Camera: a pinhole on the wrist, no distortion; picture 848 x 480 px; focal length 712.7 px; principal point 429.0 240.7 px. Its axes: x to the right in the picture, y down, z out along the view. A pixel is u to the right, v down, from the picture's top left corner.
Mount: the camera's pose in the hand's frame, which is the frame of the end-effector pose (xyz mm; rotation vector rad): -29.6 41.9 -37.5 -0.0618 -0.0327 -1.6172
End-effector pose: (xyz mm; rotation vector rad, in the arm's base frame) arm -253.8 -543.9 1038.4 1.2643 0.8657 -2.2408
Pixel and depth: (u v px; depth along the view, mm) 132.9 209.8 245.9
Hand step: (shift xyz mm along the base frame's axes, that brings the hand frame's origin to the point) -7.1 -252.5 56.4
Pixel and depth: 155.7 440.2 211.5
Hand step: -36.7 -213.7 -7.9
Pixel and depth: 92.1 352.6 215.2
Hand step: -12.6 -230.0 7.5
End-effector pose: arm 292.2 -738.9 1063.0 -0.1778 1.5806 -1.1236
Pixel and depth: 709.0 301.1 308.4
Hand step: 203.3 -185.1 71.2
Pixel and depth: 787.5 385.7 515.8
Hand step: 296.7 -421.7 131.6
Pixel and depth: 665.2 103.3 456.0
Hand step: 361.4 -205.7 172.5
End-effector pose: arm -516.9 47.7 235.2 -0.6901 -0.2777 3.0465
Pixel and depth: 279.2 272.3 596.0
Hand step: -241.4 -290.9 446.6
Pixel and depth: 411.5 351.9 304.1
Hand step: -133.0 -108.3 213.4
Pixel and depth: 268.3 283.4 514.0
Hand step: -209.2 -262.7 375.9
